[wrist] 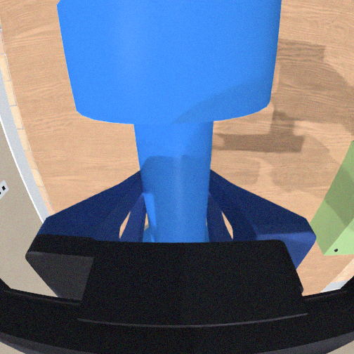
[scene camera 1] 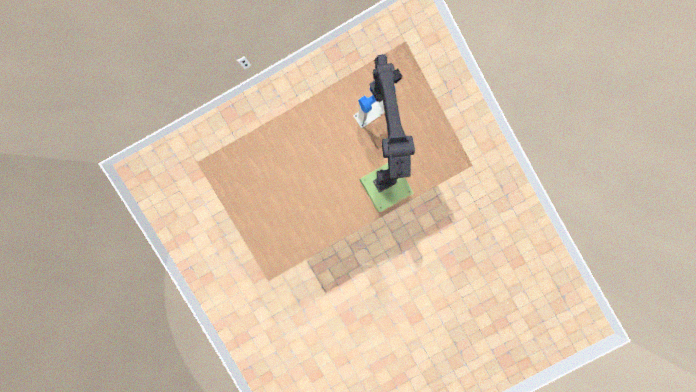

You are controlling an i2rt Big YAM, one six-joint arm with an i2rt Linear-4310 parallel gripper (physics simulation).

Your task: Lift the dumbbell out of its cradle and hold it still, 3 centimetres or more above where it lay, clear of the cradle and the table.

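Where they show: gripper, between the fingertips: (scene camera 1: 376,97); arm's base, origin of its link: (scene camera 1: 384,182).
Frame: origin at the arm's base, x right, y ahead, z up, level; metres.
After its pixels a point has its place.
The blue dumbbell (scene camera 1: 366,104) {x 0.081, y 0.413, z 0.168 m} (wrist: 172,60) is at the white cradle (scene camera 1: 374,115) {x 0.165, y 0.406, z -0.092 m}, near the table's far edge in the scene view. Its near head is at the top of the cradle's upright; the arm hides the other end. No gap between dumbbell and cradle can be made out. In the wrist view one large head fills the top and the handle runs down the middle. My gripper (scene camera 1: 376,94) {x 0.163, y 0.434, z 0.115 m} (wrist: 175,177) is shut on the handle, with a dark blue finger against each side. The black gripper body hides the handle's lower part and the other head.
The wooden table (scene camera 1: 280,190) {x -0.611, y 0.275, z -0.100 m} (wrist: 90,165) lies under the cradle. The arm reaches over it from the green base plate (scene camera 1: 381,201) {x -0.072, y -0.096, z 0.002 m} (wrist: 336,215), passing close beside the cradle. Dark shadows fall on the table beside the dumbbell. A wall socket (scene camera 1: 244,62) (wrist: 3,188) is beyond the table.
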